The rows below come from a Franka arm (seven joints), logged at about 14 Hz.
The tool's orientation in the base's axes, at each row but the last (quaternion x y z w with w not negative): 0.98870, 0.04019, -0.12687, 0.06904; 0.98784, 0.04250, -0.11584, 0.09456; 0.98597, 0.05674, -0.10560, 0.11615; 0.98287, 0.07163, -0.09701, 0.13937; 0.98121, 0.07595, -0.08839, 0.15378; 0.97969, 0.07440, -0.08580, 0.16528; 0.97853, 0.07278, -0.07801, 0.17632; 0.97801, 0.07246, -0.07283, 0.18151; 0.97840, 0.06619, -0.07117, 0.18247; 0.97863, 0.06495, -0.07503, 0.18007; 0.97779, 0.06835, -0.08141, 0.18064; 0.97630, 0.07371, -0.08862, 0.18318
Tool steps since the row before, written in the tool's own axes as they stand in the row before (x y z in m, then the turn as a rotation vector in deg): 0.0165, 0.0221, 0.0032, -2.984, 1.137, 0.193; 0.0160, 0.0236, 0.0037, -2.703, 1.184, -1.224; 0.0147, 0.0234, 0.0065, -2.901, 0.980, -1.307; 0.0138, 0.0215, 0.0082, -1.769, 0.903, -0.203; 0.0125, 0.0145, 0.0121, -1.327, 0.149, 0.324; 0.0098, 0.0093, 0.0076, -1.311, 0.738, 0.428; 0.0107, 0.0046, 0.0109, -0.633, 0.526, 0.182; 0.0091, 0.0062, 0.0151, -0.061, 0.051, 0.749; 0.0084, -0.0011, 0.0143, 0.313, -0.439, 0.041; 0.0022, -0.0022, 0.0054, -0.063, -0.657, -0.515; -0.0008, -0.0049, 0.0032, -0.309, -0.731, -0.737; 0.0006, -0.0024, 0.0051, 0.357, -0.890, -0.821
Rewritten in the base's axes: 0.0173, -0.0213, -0.0045, -2.815, -1.336, 0.724; 0.0172, -0.0228, -0.0031, -2.225, -1.086, 2.019; 0.0162, -0.0229, -0.0044, -2.429, -0.886, 2.098; 0.0156, -0.0212, -0.0050, -1.531, -1.001, 0.799; 0.0129, -0.0159, -0.0096, -1.313, -0.404, 0.001; 0.0101, -0.0101, -0.0061, -1.210, -0.988, 0.084; 0.0099, -0.0069, -0.0105, -0.552, -0.625, 0.120; 0.0082, -0.0102, -0.0133, -0.138, -0.328, -0.664; 0.0064, -0.0034, -0.0150, 0.234, 0.423, -0.242; 0.0012, 0.0003, -0.0061, -0.099, 0.789, 0.261; -0.0020, 0.0033, -0.0045, -0.322, 0.913, 0.486; -0.0006, 0.0004, -0.0056, 0.310, 1.165, 0.375
